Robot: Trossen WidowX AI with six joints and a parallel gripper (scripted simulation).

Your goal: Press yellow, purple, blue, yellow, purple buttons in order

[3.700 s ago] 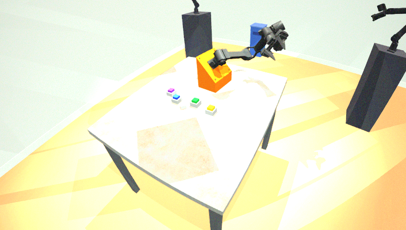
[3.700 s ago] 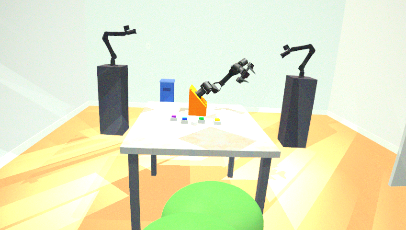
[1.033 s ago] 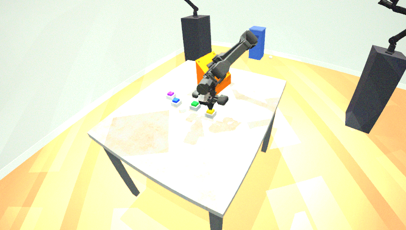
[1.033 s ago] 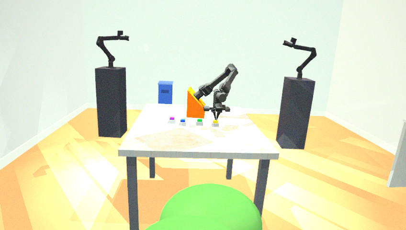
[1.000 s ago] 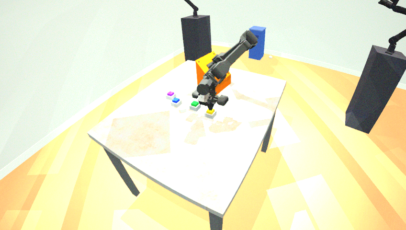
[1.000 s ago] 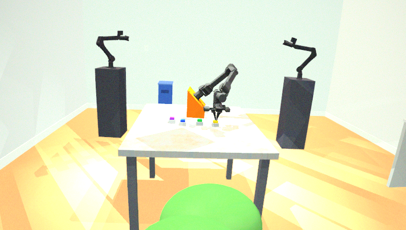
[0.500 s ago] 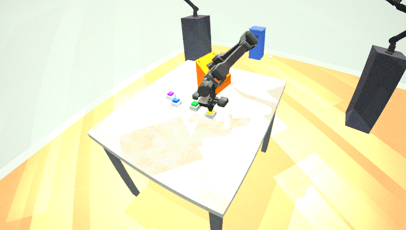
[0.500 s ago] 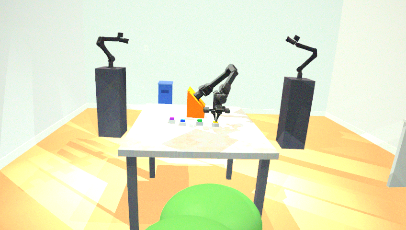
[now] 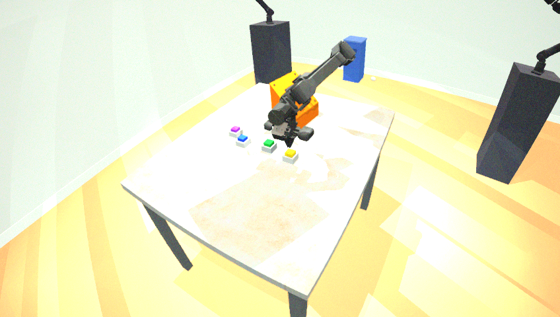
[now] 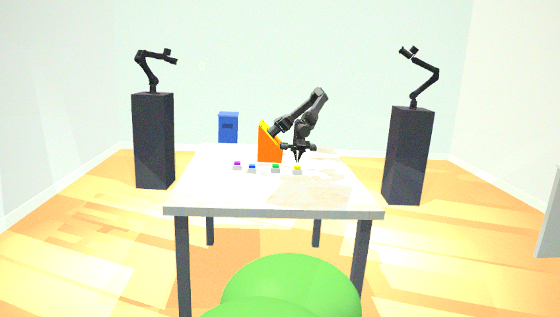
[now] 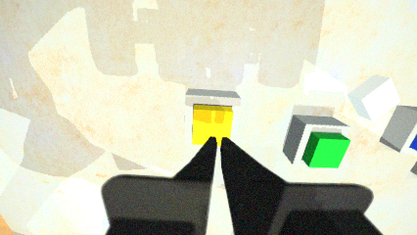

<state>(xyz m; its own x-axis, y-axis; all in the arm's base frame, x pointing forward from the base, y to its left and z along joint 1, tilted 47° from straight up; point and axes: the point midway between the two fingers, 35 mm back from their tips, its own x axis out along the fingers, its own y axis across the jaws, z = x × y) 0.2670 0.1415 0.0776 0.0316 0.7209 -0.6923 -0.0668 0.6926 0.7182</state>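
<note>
Now: gripper tip 3 cm above the yellow button. The rest, counted from my gripper tip: blue button 2 cm ahead, 23 cm to the right, 3 cm below; then white block 4 cm ahead, 16 cm to the right, 5 cm below; then green button 1 cm behind, 11 cm to the right, 3 cm below.
</note>
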